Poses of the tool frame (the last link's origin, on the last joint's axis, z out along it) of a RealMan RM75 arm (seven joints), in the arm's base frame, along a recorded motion.
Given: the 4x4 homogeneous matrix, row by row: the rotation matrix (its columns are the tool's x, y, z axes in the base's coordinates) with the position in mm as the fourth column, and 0 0 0 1 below. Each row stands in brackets.
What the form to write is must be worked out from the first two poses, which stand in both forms.
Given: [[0.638 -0.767 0.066 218], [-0.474 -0.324 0.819 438], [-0.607 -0.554 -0.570 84], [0 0 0 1]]
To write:
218 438 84
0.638 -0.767 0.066
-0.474 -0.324 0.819
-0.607 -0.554 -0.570

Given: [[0.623 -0.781 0.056 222], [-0.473 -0.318 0.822 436], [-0.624 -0.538 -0.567 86], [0 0 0 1]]
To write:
222 436 86
0.623 -0.781 0.056
-0.473 -0.318 0.822
-0.624 -0.538 -0.567

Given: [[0.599 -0.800 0.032 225], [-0.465 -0.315 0.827 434], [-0.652 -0.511 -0.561 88], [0 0 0 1]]
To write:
225 434 88
0.599 -0.800 0.032
-0.465 -0.315 0.827
-0.652 -0.511 -0.561

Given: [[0.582 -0.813 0.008 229], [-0.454 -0.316 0.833 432], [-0.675 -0.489 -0.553 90], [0 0 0 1]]
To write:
229 432 90
0.582 -0.813 0.008
-0.454 -0.316 0.833
-0.675 -0.489 -0.553

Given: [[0.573 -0.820 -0.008 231], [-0.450 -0.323 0.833 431], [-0.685 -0.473 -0.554 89], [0 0 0 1]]
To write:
231 431 89
0.573 -0.820 -0.008
-0.450 -0.323 0.833
-0.685 -0.473 -0.554

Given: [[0.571 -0.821 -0.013 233], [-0.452 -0.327 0.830 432], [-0.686 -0.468 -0.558 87], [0 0 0 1]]
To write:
233 432 87
0.571 -0.821 -0.013
-0.452 -0.327 0.830
-0.686 -0.468 -0.558

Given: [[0.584 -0.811 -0.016 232], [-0.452 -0.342 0.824 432], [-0.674 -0.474 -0.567 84], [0 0 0 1]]
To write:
232 432 84
0.584 -0.811 -0.016
-0.452 -0.342 0.824
-0.674 -0.474 -0.567

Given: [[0.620 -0.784 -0.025 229], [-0.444 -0.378 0.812 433], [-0.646 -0.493 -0.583 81], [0 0 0 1]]
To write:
229 433 81
0.620 -0.784 -0.025
-0.444 -0.378 0.812
-0.646 -0.493 -0.583

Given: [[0.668 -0.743 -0.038 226], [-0.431 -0.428 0.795 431], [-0.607 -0.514 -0.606 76], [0 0 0 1]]
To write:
226 431 76
0.668 -0.743 -0.038
-0.431 -0.428 0.795
-0.607 -0.514 -0.606

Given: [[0.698 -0.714 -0.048 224], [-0.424 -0.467 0.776 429], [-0.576 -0.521 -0.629 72], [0 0 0 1]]
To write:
224 429 72
0.698 -0.714 -0.048
-0.424 -0.467 0.776
-0.576 -0.521 -0.629

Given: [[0.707 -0.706 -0.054 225], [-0.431 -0.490 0.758 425], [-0.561 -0.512 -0.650 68], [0 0 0 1]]
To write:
225 425 68
0.707 -0.706 -0.054
-0.431 -0.490 0.758
-0.561 -0.512 -0.650

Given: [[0.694 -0.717 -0.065 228], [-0.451 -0.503 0.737 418], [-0.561 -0.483 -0.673 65], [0 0 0 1]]
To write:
228 418 65
0.694 -0.717 -0.065
-0.451 -0.503 0.737
-0.561 -0.483 -0.673

